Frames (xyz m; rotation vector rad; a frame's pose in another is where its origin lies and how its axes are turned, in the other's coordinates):
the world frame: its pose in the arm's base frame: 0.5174 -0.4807 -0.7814 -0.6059 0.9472 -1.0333
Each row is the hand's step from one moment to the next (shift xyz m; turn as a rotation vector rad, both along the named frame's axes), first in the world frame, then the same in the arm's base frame.
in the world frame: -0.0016 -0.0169 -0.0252 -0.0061 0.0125 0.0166
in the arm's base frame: -0.0298 -0.0054 0.0019 0.0189 0.0106 0.0002
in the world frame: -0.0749 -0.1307 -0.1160 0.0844 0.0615 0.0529
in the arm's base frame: -0.1738 0.0150 0.0756 0.0899 -0.0519 -0.0542
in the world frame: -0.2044 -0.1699 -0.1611 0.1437 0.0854 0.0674
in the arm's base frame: -0.2558 0.1171 0.1321 0.1246 -0.0961 -0.0878
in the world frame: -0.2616 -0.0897 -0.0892 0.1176 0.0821 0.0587
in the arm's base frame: -0.1685 0.2019 0.1235 0.1105 -0.0737 -0.0799
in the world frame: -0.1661 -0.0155 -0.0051 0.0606 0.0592 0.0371
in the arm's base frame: -0.0436 0.1450 0.0702 0.0704 -0.0310 -0.0514
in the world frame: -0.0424 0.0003 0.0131 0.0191 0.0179 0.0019
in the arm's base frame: 0.0034 0.0387 0.0215 0.0133 -0.0100 -0.0203
